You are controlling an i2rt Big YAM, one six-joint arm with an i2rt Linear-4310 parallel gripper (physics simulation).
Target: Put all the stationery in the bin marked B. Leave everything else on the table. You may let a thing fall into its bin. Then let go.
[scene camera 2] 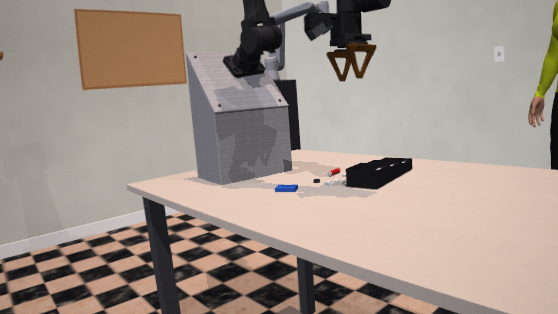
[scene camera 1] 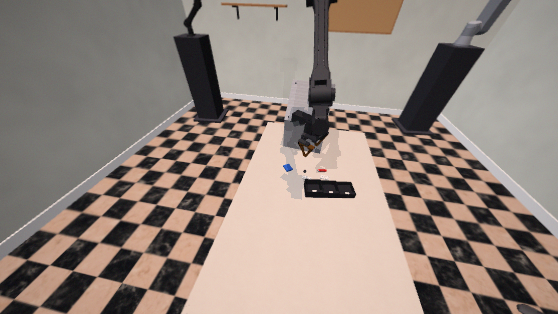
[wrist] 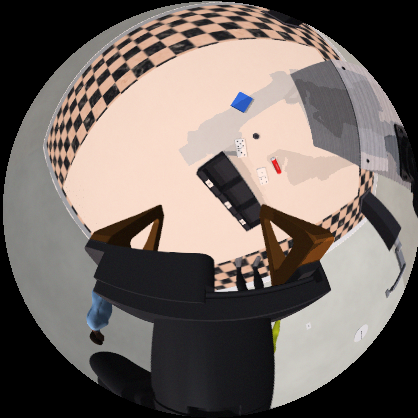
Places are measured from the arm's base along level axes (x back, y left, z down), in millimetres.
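Pixels of known places: gripper, fingertip midpoint: (scene camera 2: 350,79) (scene camera 1: 310,150) (wrist: 211,209); arm's base, link origin: (scene camera 2: 243,66).
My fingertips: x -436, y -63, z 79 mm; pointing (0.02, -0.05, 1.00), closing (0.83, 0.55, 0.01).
Ahead of a thing's pixels: the offset from my fingertips to its top centre.
A blue flat block {dx +147, dy -91, dz +253 mm} (scene camera 1: 288,168) (scene camera 2: 286,188) (wrist: 242,102) lies on the table. A red cylinder with a pale end {dx +142, dy +111, dz +249 mm} (scene camera 1: 322,170) (scene camera 2: 334,172) (wrist: 276,166) lies on its side. A small black round piece {dx +128, dy +11, dz +254 mm} (scene camera 1: 305,171) (scene camera 2: 316,180) (wrist: 256,136) lies between them. Two white tiles with dark dots lie near the bins, one tile {dx +75, dy +20, dz +256 mm} (wrist: 240,148) nearer the black piece, the other tile {dx +91, dy +123, dz +256 mm} (wrist: 262,176) nearer the red cylinder. A black three-compartment bin block {dx -4, dy +131, dz +217 mm} (scene camera 1: 330,195) (scene camera 2: 362,178) (wrist: 219,194) has white labels, too small to read. My gripper (scene camera 1: 314,146) (scene camera 2: 351,79) (wrist: 211,209) is open and empty, high above the table.
The grey pedestal (scene camera 2: 254,145) (wrist: 330,107) carrying the arm stands at the table's end, beyond the small objects. The table edge (scene camera 2: 240,231) runs along the near side in scene camera 2. A person in a yellow-green top (scene camera 2: 549,60) stands beyond the table.
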